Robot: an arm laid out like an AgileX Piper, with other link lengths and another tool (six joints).
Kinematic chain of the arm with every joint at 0, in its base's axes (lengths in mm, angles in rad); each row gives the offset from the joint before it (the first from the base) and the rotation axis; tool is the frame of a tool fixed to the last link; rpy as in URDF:
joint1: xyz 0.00 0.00 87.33 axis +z
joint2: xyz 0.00 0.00 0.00 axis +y
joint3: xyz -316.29 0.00 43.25 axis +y
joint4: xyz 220.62 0.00 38.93 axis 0.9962 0 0.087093
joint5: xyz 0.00 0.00 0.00 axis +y
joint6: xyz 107.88 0.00 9.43 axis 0.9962 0 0.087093
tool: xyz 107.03 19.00 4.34 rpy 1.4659 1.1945 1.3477
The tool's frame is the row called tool.
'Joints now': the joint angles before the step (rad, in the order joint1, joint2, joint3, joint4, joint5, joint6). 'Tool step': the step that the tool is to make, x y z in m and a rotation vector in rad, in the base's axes. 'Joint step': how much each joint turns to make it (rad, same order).
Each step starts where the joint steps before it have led.
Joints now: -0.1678 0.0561 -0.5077 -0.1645 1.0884 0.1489
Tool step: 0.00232 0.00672 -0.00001 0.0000 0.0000 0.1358
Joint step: 0.1358 0.0000 0.0000 0.0000 0.0000 -0.0001
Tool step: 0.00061 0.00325 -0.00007 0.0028 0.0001 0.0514
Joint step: 0.0490 -0.0001 0.0000 0.0040 0.0000 -0.0007
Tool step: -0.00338 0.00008 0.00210 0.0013 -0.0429 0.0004
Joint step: 0.0000 -0.0430 0.0000 0.0007 0.0001 -0.0001
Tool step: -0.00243 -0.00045 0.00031 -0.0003 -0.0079 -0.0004
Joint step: 0.0020 -0.0141 -0.0047 -0.0017 0.0110 0.0000
